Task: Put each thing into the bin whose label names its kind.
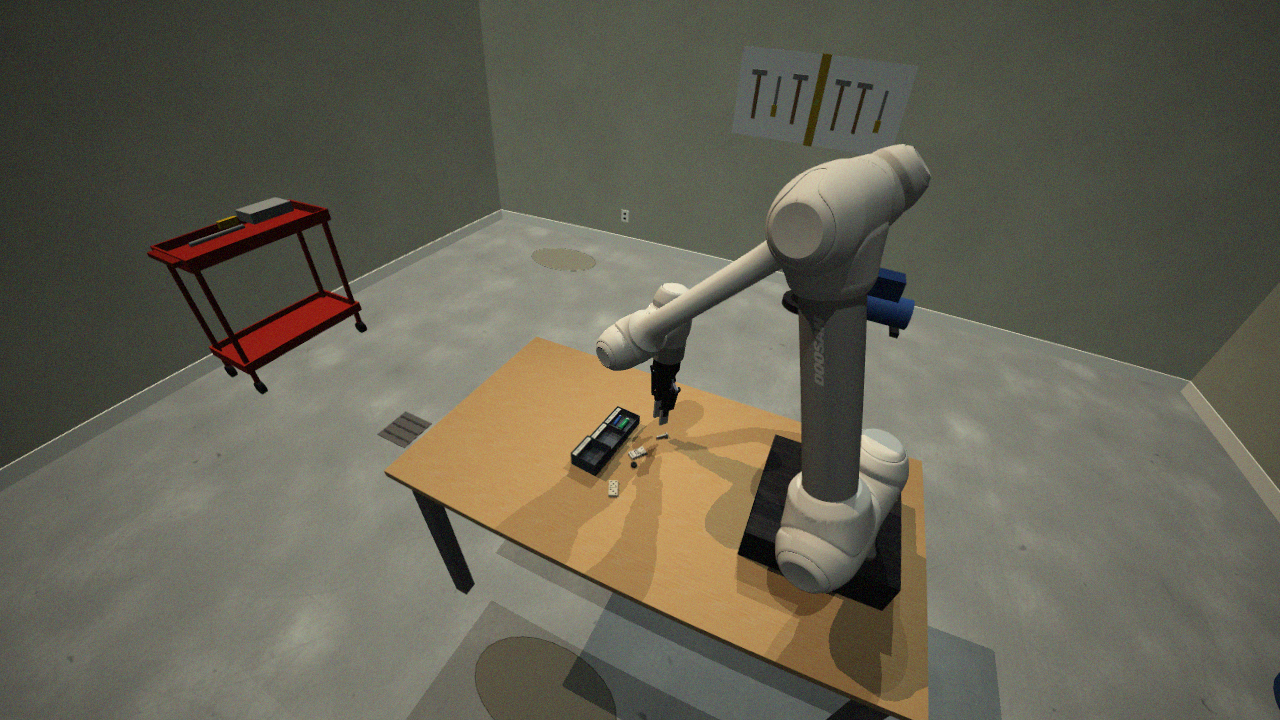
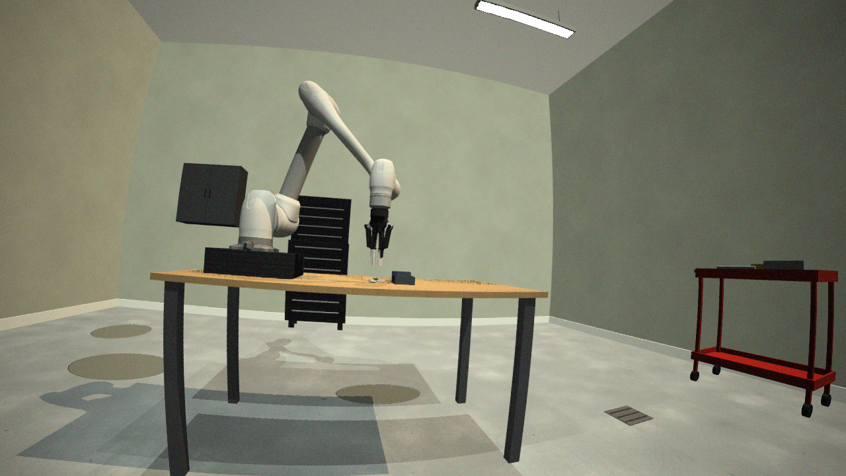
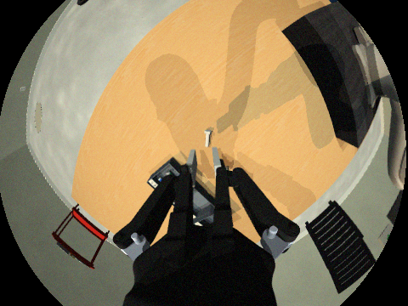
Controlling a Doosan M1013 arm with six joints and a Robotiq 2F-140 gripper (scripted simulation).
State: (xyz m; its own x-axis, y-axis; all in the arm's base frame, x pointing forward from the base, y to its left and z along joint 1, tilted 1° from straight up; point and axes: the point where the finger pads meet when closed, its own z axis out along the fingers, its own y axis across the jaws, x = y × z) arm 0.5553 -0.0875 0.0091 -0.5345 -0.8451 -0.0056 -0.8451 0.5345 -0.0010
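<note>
The bolt is 20 mm behind my hand, 10 mm to the right of it and 100 mm below it. From my hand the other things lie so: domino: 20 mm ahead, 100 mm to the left, 100 mm below; then blue battery: 140 mm ahead, 20 mm to the left, 90 mm below; then green battery: 110 mm ahead, 20 mm to the left, 90 mm below.
</note>
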